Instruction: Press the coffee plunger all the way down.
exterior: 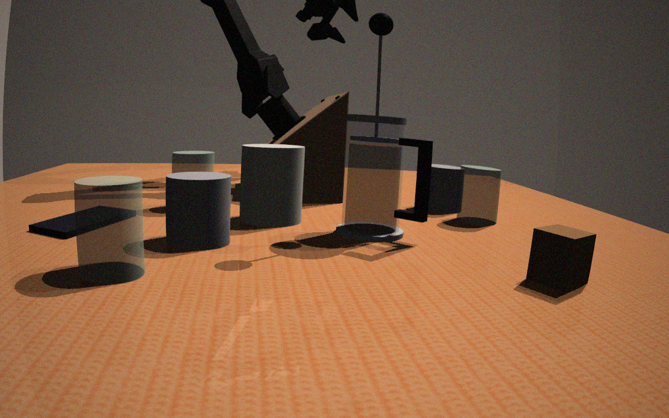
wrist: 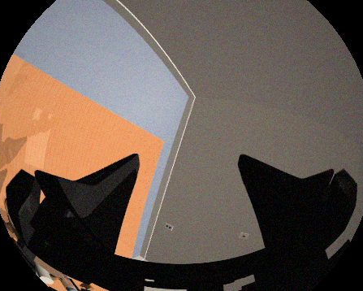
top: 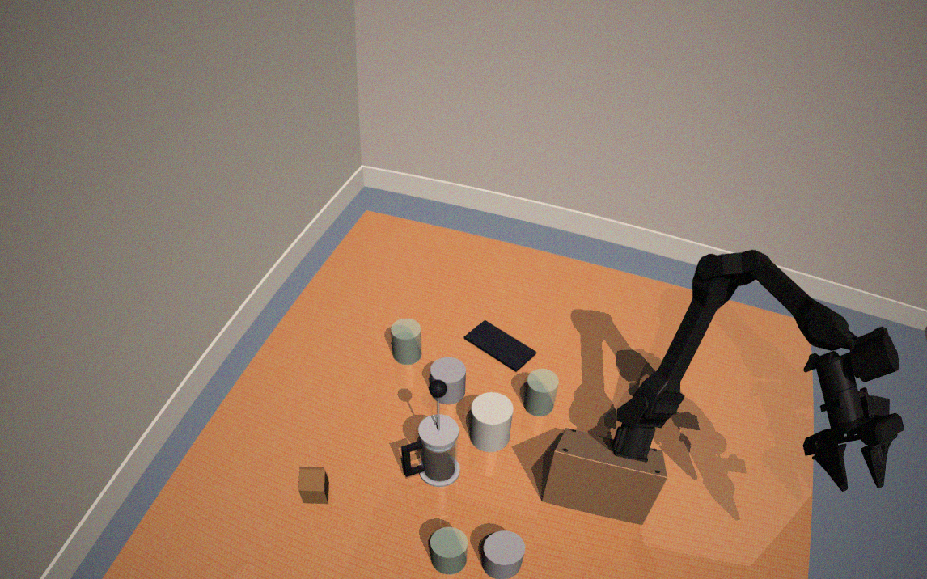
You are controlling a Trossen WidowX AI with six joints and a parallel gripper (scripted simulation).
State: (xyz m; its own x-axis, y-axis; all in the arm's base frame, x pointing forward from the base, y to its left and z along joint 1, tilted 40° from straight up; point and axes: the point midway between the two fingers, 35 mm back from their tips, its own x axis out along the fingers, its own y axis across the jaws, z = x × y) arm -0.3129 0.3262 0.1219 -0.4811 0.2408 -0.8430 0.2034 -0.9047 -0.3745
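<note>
Right now the glass coffee press is 71 cm ahead of my gripper tip, 25 cm below it and 13 cm to the right of it.
</note>
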